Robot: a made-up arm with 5 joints.
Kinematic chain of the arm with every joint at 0, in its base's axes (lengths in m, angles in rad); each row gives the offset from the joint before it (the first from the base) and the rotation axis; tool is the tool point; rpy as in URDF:
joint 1: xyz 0 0 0.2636 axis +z
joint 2: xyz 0 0 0 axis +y
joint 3: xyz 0.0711 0 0.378 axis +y
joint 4: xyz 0.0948 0 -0.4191 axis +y
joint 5: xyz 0.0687 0 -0.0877 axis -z
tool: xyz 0 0 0 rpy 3.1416 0 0
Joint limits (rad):
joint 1: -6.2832..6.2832
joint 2: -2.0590..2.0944
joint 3: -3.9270..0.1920
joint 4: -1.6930..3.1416
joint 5: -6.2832..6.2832
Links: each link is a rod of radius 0.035 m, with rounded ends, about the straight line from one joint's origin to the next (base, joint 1, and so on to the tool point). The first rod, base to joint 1, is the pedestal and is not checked.
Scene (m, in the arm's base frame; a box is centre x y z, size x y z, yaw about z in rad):
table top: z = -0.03
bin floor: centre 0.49 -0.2 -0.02 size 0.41 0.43 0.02 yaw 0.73
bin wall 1: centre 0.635 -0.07 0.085 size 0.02 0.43 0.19 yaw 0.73
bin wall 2: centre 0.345 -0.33 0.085 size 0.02 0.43 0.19 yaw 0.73
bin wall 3: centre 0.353 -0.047 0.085 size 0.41 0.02 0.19 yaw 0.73
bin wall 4: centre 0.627 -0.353 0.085 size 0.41 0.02 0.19 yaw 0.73
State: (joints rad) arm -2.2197 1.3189 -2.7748 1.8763 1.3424
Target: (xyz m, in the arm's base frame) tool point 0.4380 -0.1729 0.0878
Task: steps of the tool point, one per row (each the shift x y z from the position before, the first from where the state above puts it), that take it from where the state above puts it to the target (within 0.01 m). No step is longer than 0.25 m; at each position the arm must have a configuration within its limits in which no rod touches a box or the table.
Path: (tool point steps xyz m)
1: 0.2006 -0.0859 0.0109
2: 0.2111 -0.0182 0.0130
3: 0.1977 0.0473 0.0143
4: 0.1635 0.1023 0.0150
5: 0.1139 0.1399 0.0147
6: 0.0570 0.1569 0.0137
7: 0.0006 0.1524 0.0119
8: 0.0128 -0.0051 -0.1151
9: -0.0128 0.0051 -0.1176

